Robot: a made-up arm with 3 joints. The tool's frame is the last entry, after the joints. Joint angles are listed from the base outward. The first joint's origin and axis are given. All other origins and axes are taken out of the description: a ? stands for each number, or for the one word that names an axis. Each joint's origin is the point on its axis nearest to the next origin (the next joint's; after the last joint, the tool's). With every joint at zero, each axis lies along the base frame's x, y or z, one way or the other. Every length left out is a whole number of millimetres.
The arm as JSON. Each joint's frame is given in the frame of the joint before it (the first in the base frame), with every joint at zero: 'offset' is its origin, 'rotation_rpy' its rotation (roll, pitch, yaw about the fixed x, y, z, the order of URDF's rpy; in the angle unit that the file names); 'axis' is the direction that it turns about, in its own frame. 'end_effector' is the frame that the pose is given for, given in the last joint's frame.
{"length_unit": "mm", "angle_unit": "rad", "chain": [
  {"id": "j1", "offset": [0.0, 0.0, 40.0], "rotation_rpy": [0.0, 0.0, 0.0], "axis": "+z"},
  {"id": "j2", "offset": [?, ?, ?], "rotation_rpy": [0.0, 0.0, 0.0], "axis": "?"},
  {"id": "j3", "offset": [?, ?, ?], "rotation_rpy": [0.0, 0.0, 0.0], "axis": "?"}
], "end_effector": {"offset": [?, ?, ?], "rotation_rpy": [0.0, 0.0, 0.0]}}
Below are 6 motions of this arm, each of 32 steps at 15 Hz.
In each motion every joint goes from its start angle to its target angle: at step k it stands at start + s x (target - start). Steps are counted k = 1, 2, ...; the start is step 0. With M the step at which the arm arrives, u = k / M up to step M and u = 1 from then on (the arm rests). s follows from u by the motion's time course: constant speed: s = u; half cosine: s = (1 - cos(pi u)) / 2; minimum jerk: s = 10 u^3 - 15 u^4 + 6 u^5.
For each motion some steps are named. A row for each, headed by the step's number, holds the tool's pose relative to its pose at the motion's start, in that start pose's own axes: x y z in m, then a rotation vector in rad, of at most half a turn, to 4 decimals.
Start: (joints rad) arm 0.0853 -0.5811 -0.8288
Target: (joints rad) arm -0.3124 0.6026 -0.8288
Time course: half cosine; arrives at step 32
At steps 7, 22, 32:
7: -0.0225 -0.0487 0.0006 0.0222 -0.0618 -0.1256
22: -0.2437 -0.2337 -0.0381 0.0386 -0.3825 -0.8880
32: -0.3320 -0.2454 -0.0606 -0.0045 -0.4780 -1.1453

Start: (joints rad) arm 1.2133 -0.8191 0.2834
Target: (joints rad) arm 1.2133 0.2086 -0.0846
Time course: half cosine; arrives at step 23
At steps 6, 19, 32:
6: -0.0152 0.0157 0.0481 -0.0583 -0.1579 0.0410
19: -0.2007 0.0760 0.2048 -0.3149 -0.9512 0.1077
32: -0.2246 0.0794 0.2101 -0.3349 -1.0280 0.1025

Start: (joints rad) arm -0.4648 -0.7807 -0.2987
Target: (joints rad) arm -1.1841 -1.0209 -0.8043
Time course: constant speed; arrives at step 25
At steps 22, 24, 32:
22: -0.0354 -0.3274 -0.1961 0.0538 0.3729 -0.2435
24: -0.0454 -0.3503 -0.2202 0.0644 0.4074 -0.2533
32: -0.0508 -0.3613 -0.2325 0.0701 0.4245 -0.2575

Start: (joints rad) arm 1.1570 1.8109 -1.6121
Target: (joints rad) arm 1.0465 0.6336 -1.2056
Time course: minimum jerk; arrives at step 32
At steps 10, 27, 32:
10: 0.0272 0.0598 -0.0109 0.0531 -0.0037 0.2119
27: -0.0029 0.3462 -0.0906 0.2435 0.2140 1.1241
32: -0.0090 0.3557 -0.0947 0.2483 0.2297 1.1570

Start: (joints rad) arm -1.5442 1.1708 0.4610
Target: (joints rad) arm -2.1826 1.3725 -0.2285
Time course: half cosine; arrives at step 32
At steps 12, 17, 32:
12: -0.0088 -0.0472 0.0844 -0.3965 -0.0833 -0.0453
17: -0.0214 -0.0659 0.1468 -0.7077 -0.1397 -0.0861
32: -0.0521 -0.0680 0.2431 -1.2960 -0.2277 -0.1740

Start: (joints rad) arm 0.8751 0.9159 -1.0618
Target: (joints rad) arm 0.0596 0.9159 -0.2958
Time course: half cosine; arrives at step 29
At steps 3, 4, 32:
3: 0.0014 -0.0041 -0.0113 0.0031 0.0113 -0.0064
4: 0.0023 -0.0073 -0.0199 0.0055 0.0198 -0.0115
32: -0.0779 -0.2632 -0.3488 0.1038 0.3065 -0.3799

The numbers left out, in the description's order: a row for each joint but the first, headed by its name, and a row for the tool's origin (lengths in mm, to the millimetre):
j2: xyz 400.0 120.0 0.0, axis -y
j3: xyz 270.0 0.0 40.0, axis +x
tool: xyz 0.0 -120.0 60.0

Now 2 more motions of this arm.
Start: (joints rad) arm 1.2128 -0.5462 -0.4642
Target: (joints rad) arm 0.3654 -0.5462 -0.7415
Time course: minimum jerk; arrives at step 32
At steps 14, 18, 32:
14: -0.0179 -0.1939 -0.1003 0.0632 0.1374 -0.2414
18: -0.0561 -0.2979 -0.1738 0.1032 0.2324 -0.3793
32: -0.1609 -0.4373 -0.3083 0.1750 0.4076 -0.5922

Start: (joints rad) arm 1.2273 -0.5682 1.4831
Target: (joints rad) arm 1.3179 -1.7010 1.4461
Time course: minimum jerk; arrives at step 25
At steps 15, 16, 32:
15: -0.1305 -0.1656 -0.0358 -0.0757 0.1139 -0.7655
16: -0.1491 -0.1757 -0.0374 -0.0846 0.1241 -0.8401
32: -0.2248 -0.2007 -0.0400 -0.1196 0.1602 -1.1217

